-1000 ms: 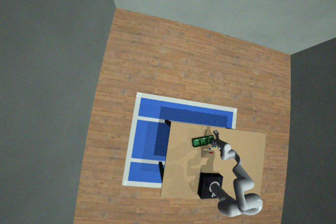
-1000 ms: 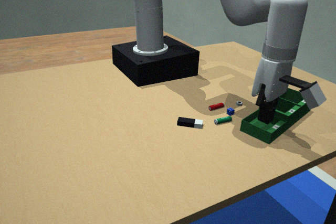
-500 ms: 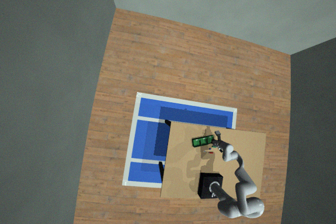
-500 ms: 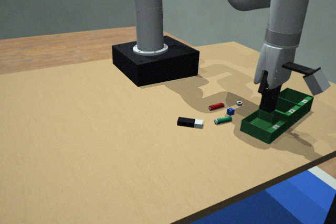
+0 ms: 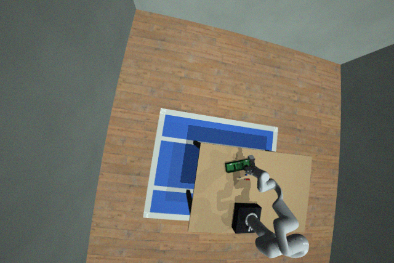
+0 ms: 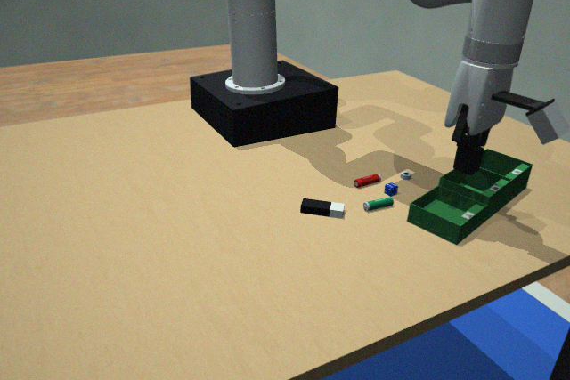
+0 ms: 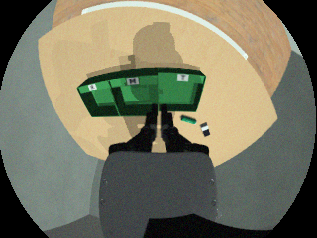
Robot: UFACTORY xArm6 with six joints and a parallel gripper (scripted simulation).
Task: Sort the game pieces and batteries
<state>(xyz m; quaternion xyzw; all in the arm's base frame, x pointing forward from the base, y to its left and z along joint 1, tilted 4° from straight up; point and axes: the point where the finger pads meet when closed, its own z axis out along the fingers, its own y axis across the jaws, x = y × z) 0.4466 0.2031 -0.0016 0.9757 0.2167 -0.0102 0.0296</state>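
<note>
My hand is 7 cm above the three joined green bins, 4 cm to the right of it and 2 cm past it. The rest, counted from my hand: grey nut (12 cm behind, 9 cm below, 2 cm to the right); then green battery (12 cm to the right, 9 cm below, 5 cm behind); then blue die (9 cm below, 8 cm behind, 7 cm to the right).
</note>
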